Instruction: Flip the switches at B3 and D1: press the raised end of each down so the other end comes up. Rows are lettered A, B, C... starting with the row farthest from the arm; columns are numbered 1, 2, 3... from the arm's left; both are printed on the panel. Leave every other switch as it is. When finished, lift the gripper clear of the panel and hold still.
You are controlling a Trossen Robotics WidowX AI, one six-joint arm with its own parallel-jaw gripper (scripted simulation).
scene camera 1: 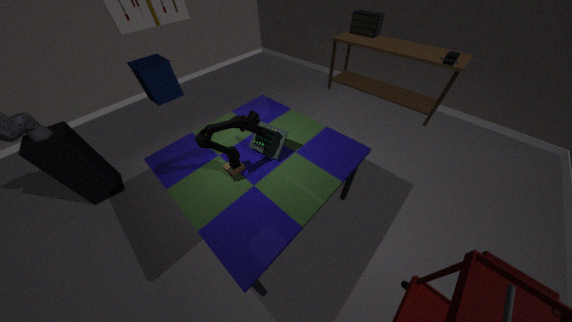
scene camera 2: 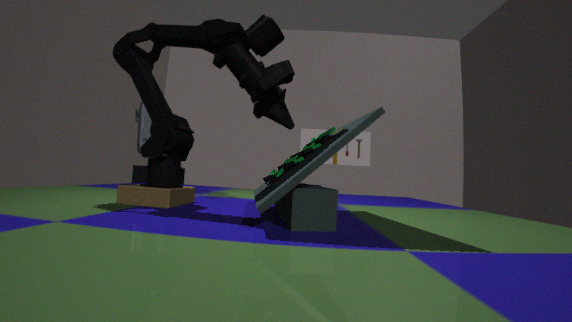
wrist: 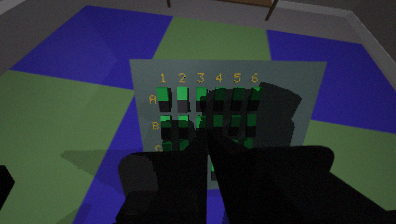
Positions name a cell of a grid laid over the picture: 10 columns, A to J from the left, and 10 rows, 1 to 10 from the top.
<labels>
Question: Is my gripper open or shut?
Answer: Shut.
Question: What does my gripper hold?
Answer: Nothing.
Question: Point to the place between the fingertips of my gripper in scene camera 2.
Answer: F4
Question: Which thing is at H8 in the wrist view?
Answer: My gripper.
</labels>
